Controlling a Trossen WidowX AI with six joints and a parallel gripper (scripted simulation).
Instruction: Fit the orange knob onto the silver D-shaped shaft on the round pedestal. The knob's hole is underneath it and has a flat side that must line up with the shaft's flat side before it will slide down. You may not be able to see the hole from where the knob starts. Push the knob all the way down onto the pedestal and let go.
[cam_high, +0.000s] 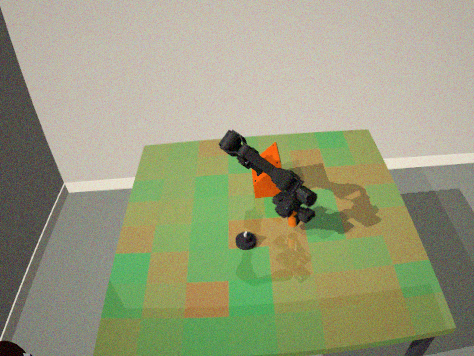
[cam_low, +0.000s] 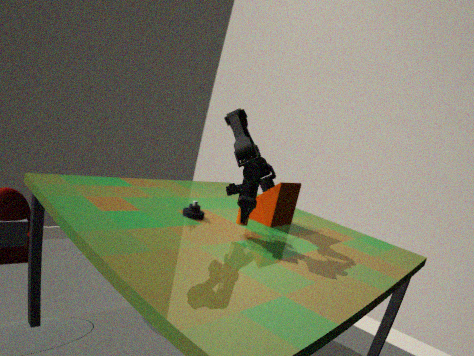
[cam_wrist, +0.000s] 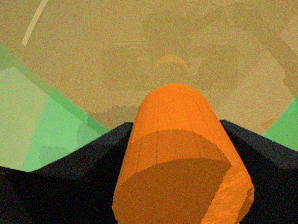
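My gripper tip is 40 mm short of the round pedestal, 200 mm to the left of it and 20 mm above it. Round my gripper tip: orange knob 30 mm above.
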